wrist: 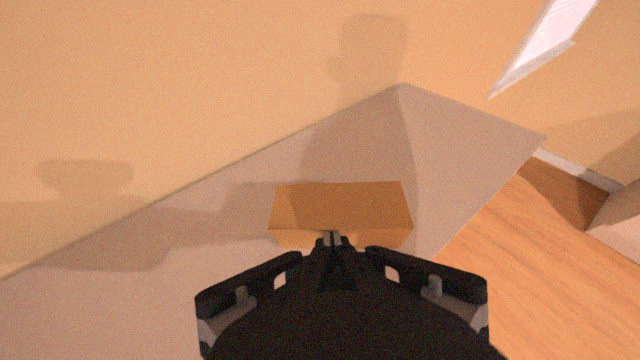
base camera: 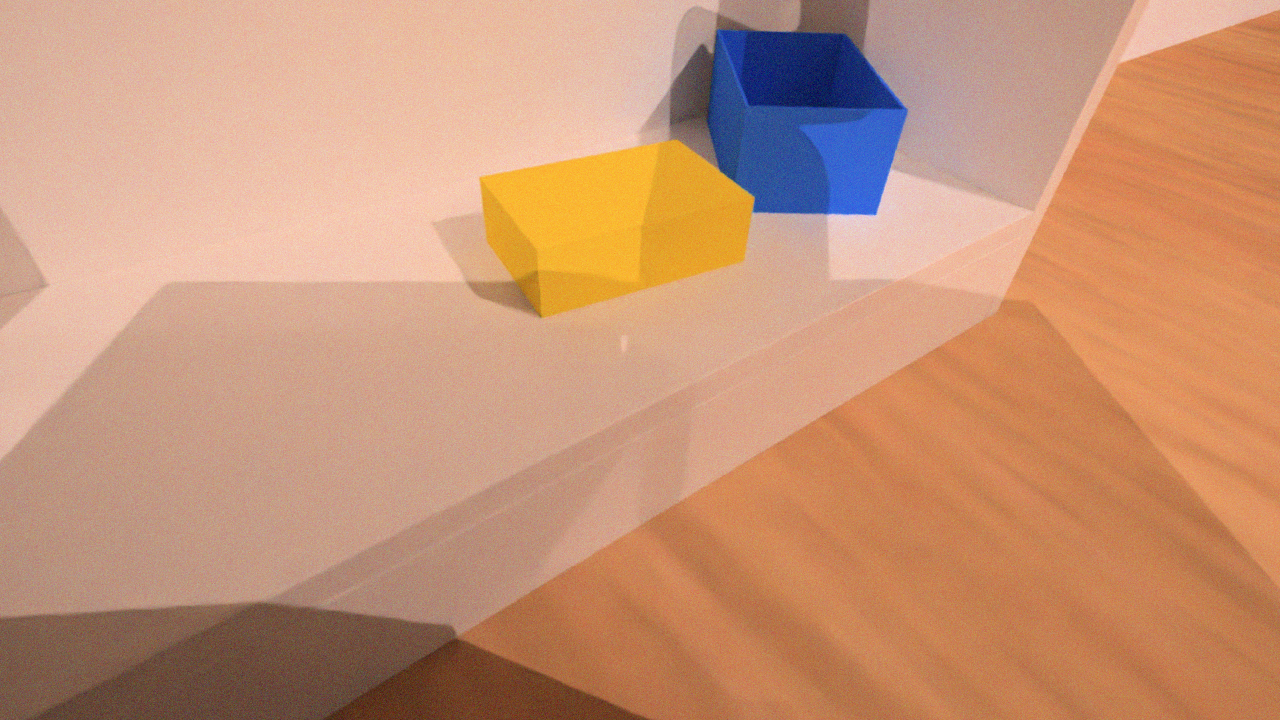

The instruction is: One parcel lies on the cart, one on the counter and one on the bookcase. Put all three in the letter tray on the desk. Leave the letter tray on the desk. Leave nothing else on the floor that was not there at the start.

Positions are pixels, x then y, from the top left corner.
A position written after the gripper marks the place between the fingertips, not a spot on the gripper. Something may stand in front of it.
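While the gripper is visible in the wrist view (332, 242), it is out of frame in the base camera view. A yellow parcel appears in the base camera view (573, 233), but the wrist view does not show the parcel, which is hidden by the gripper. As for a blue open-topped box, it can be seen in the base camera view (801, 121).
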